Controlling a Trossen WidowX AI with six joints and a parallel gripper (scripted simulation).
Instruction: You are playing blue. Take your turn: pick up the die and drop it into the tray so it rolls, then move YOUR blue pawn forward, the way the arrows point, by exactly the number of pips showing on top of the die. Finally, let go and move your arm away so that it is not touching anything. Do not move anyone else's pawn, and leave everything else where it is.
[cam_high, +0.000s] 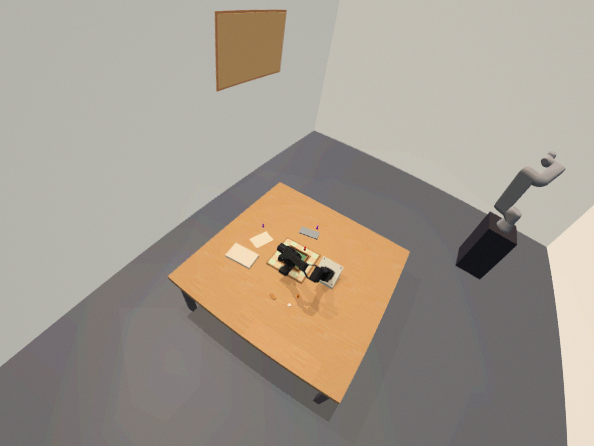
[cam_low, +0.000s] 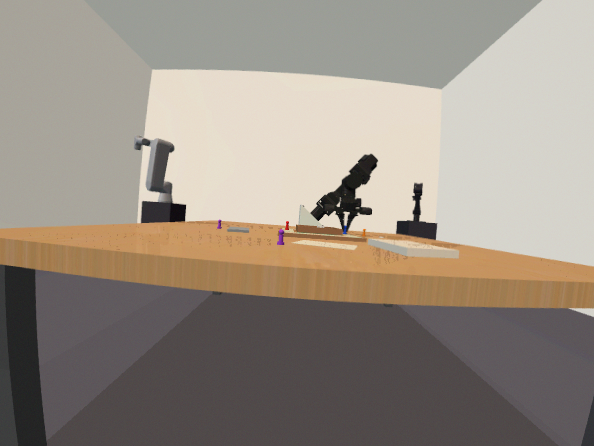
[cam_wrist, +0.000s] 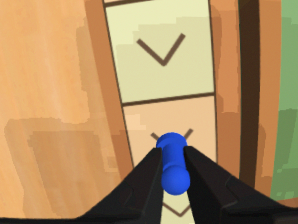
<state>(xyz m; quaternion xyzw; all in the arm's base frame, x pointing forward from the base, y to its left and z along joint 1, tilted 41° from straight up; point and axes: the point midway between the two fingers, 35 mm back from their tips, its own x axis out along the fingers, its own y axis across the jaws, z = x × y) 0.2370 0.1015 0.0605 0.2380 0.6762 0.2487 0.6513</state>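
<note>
Now: gripper tip 100 mm to the left of the white die and 30 mm short of it. Also, from my gripper tip: blue pawn (10 mm above); green tray (110 mm to the right, 30 mm ahead, 10 mm below); orange pawn (150 mm behind, 120 mm to the left, 10 mm below).
</note>
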